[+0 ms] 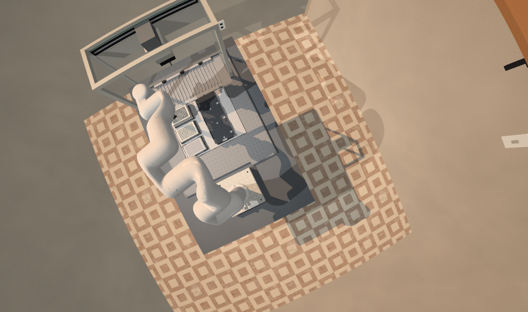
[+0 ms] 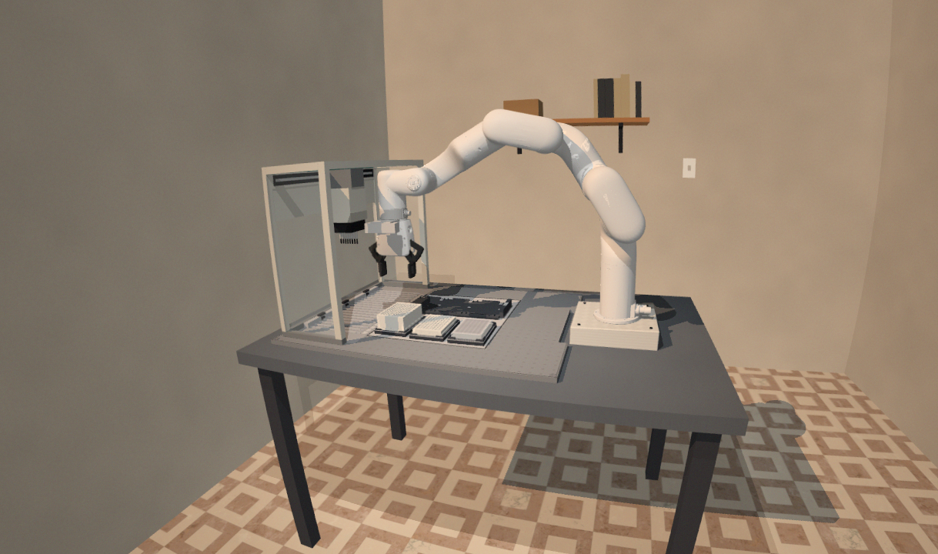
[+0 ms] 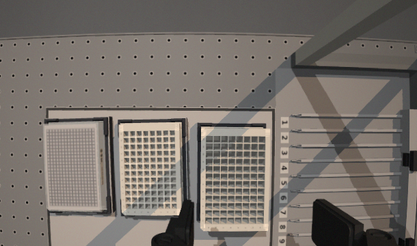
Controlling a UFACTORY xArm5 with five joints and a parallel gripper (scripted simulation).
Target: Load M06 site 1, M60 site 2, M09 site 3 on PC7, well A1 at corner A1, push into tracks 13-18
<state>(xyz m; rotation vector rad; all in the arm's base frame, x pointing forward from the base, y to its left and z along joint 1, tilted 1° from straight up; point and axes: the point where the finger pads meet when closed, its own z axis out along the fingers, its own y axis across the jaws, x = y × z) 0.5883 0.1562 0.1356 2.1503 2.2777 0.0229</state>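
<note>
My gripper is now 130 mm above the deep-well block M09. Also, from my hand: plate carrier PC7: 190 mm to the right, 150 mm below, 90 mm behind; white plate: 140 mm below, 110 mm behind; plate nest S3: 160 mm below.
</note>
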